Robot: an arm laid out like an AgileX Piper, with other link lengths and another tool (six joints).
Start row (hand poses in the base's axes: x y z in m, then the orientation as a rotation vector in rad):
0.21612, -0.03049, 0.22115, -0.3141, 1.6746, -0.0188
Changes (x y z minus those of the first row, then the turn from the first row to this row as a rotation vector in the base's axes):
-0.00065, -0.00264, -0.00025, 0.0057, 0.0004, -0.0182
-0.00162, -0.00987, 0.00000, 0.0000, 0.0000, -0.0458
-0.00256, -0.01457, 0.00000, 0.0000, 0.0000, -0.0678
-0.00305, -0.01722, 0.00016, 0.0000, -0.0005, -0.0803
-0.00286, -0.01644, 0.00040, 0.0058, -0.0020, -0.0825
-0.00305, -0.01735, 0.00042, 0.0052, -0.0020, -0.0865
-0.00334, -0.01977, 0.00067, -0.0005, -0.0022, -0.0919
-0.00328, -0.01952, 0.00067, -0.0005, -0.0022, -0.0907
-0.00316, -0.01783, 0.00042, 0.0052, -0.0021, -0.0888
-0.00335, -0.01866, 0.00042, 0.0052, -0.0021, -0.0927
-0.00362, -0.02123, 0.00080, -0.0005, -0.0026, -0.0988
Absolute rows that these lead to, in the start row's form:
0.21547, -0.03313, 0.22090, -0.2946, 1.6776, -0.0275
0.21450, -0.04036, 0.22115, -0.2757, 1.6816, -0.0529
0.21356, -0.04506, 0.22115, -0.2572, 1.6847, -0.0693
0.21307, -0.04771, 0.22131, -0.2467, 1.6859, -0.0787
0.21326, -0.04693, 0.22155, -0.2404, 1.6845, -0.0757
0.21307, -0.04784, 0.22157, -0.2375, 1.6851, -0.0792
0.21278, -0.05026, 0.22182, -0.2372, 1.6858, -0.0880
0.21284, -0.05001, 0.22182, -0.2382, 1.6857, -0.0871
0.21296, -0.04832, 0.22157, -0.2356, 1.6853, -0.0809
0.21277, -0.04915, 0.22157, -0.2323, 1.6858, -0.0838
0.21250, -0.05172, 0.22195, -0.2314, 1.6863, -0.0932

